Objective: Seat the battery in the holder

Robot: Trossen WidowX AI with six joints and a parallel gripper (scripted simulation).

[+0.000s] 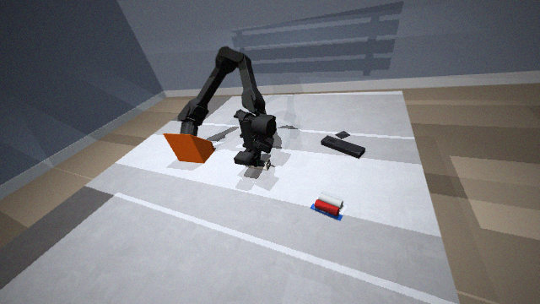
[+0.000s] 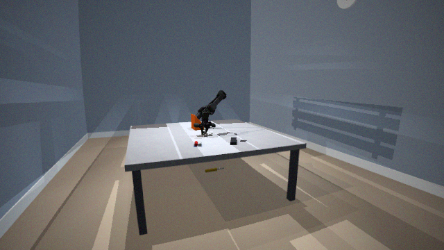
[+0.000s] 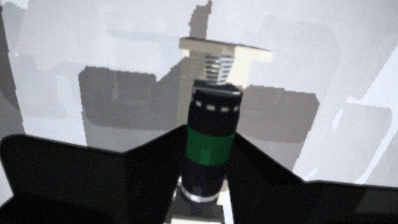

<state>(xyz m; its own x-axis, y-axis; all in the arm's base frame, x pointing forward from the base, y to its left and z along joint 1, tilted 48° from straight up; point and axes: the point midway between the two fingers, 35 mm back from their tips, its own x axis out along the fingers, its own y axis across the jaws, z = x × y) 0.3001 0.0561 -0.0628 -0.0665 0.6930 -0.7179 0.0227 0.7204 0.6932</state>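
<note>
Right now the battery is 10 mm above my gripper tip. The rest, counted from my gripper tip: black flat bar (300 mm ahead, 150 mm to the left, 10 mm above); then screwdriver (340 mm ahead, 10 mm to the right, 200 mm below); then black tile (290 mm ahead, 240 mm to the left, 10 mm below).
</note>
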